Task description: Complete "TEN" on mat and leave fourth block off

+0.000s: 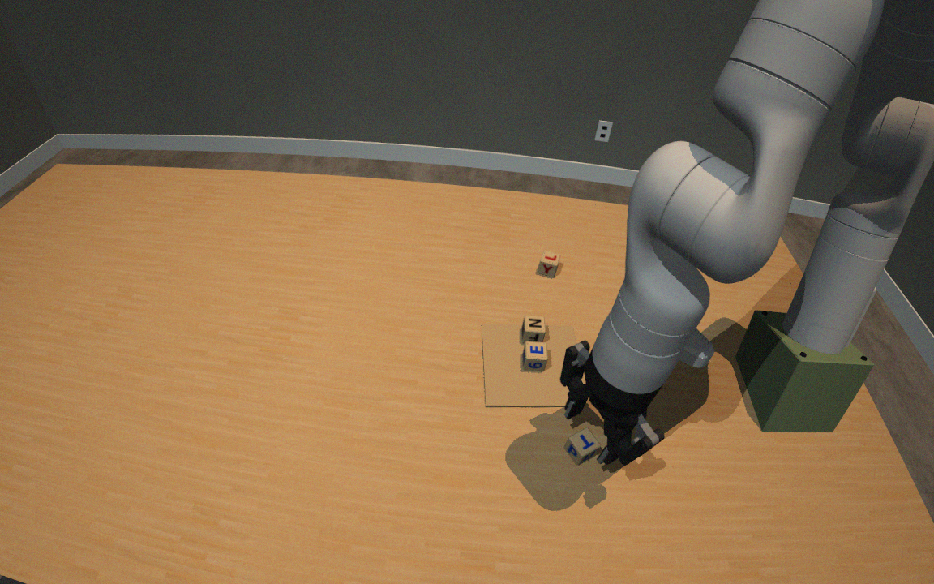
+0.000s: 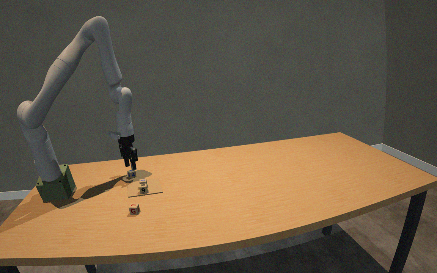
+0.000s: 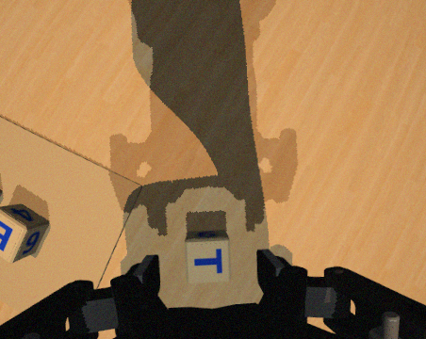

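The E block is 140 mm to the right of my hand, 40 mm below it and 40 mm ahead of it. Also, from my hand: N block: 190 mm to the right, 40 mm below, 30 mm ahead; then tan mat: 140 mm to the right, 50 mm below, 40 mm ahead.
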